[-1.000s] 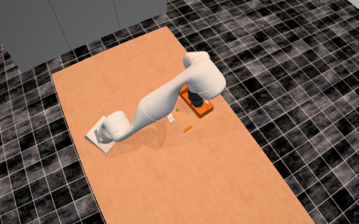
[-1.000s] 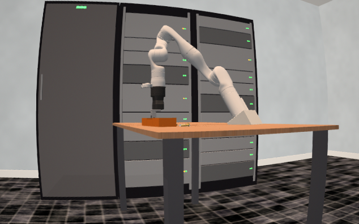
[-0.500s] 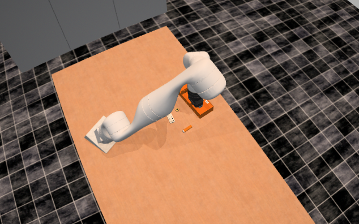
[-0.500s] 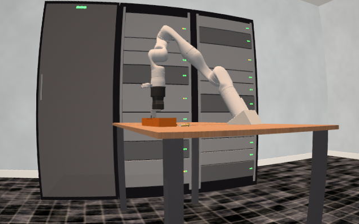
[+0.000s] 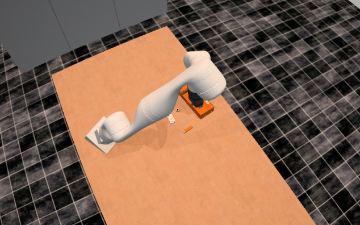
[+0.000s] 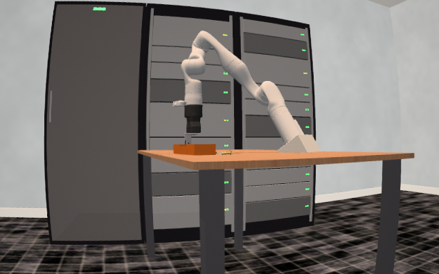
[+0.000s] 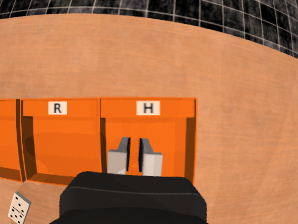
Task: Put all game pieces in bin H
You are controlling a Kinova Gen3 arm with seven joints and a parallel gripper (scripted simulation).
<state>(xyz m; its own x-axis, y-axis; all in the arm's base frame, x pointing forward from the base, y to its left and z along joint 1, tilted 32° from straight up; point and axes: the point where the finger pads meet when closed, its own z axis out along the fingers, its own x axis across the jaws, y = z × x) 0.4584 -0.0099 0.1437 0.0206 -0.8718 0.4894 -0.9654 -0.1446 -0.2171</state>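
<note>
Now: hand 7 cm to the right of the bin H and 2 cm above it. From my hand the other things lie so: nut: 10 cm behind, 4 cm to the left, 3 cm below; then orange battery: 11 cm behind, 8 cm to the right, 3 cm below; then white spotted game piece: 15 cm behind, 3 cm below, 2 cm to the left.
</note>
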